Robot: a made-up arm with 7 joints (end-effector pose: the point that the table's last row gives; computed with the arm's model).
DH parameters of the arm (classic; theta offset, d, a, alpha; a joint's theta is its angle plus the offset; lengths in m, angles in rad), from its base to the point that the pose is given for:
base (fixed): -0.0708 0 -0.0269 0
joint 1: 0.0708 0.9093 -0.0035 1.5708
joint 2: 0 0.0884 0.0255 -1.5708
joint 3: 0 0.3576 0.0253 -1.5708
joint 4: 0 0.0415 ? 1.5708
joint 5: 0 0.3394 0.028 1.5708
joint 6: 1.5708 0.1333 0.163 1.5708
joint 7: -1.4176 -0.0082 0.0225 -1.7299
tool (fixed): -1.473 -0.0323 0 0
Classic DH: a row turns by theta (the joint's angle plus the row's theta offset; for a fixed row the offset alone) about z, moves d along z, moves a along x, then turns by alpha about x.
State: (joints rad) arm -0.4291 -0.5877 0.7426 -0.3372 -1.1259 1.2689 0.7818
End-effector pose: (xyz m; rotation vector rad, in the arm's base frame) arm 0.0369 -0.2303 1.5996 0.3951 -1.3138 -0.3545
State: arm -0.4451 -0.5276 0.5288 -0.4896 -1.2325 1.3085 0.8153
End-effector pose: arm -0.0418 -0.1301 1.5908 0.0870 -1.5483 -0.5000
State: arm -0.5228 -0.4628 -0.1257 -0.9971 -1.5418 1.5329 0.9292
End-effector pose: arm -0.0195 0.1488 1.4214 -1.1212 -2.0230 -0.7179
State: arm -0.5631 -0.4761 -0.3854 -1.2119 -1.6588 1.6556 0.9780
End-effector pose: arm 0.0717 0.1849 1.3192 -1.6965 -2.0250 -0.6478
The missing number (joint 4, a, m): -0.0368
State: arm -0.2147 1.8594 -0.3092 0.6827 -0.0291 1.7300 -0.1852
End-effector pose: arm -0.7495 -0.0327 0.8230 -0.3460 -3.0140 -0.5452
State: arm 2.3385 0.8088 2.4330 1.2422 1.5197 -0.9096 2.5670
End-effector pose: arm 0.3639 -0.5069 0.8252 -1.2401 -0.7525 1.1516
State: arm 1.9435 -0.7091 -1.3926 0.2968 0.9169 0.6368 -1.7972
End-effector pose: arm 0.0993 0.5537 1.5232 -1.5581 -1.1742 1.3247
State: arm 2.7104 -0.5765 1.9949 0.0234 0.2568 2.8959 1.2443
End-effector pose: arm -0.3142 0.2008 1.3065 -1.5806 -1.9638 1.2771
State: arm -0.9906 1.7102 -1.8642 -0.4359 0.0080 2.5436 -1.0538
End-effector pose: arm -0.2533 0.4889 0.8028 0.6164 -0.2268 0.8778
